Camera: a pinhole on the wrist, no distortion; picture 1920 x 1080 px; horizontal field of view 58.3 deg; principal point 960.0 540.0 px. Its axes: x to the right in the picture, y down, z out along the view. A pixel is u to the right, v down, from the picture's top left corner.
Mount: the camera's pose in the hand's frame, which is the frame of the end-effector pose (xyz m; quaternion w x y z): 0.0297 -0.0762 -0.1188 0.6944 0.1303 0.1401 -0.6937
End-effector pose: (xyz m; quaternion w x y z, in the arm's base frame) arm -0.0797 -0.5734 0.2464 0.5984 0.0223 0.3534 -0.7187
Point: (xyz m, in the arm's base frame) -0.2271 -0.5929 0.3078
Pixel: 1350.2 523.3
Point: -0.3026 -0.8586 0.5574
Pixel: 1255.1 986.9
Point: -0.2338 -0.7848 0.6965
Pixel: 1133.4 479.2
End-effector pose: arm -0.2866 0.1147 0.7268 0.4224 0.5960 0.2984 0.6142
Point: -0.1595 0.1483 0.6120
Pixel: 742.6 167.9
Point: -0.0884 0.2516 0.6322
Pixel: 890.3 845.6
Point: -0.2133 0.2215 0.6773
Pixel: 576.7 971.1
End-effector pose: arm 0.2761 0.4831 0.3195 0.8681 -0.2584 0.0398 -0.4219
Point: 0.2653 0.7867 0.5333
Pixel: outside the picture
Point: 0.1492 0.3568 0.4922
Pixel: 1588.7 591.8
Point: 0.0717 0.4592 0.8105
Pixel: 1321.7 302.2
